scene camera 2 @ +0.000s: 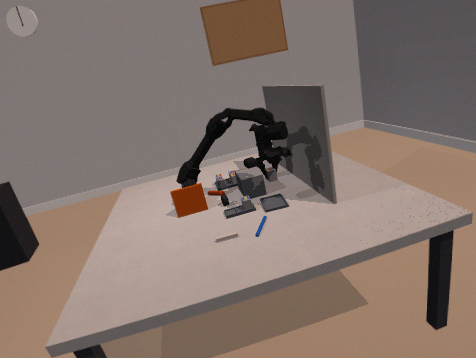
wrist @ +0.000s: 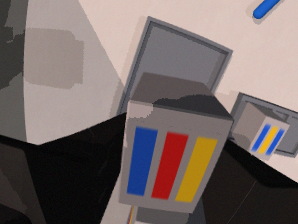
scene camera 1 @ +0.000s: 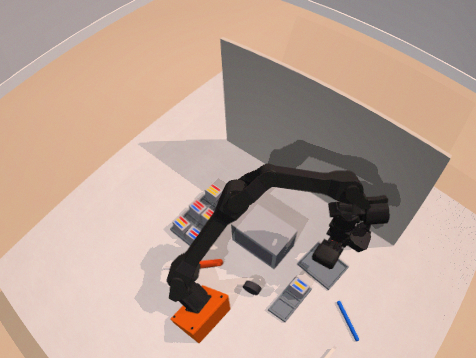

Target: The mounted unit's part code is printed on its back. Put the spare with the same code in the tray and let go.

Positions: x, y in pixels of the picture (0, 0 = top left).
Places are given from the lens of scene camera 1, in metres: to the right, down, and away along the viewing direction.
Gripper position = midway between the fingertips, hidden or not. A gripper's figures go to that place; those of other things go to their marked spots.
my gripper (scene camera 1: 333, 248): 0.26, 0.19, 1.00
mounted unit (scene camera 1: 258, 231): 0.06, 0.14, 1.06
tall grey panel (scene camera 1: 280, 115): 0.12, -0.18, 1.10
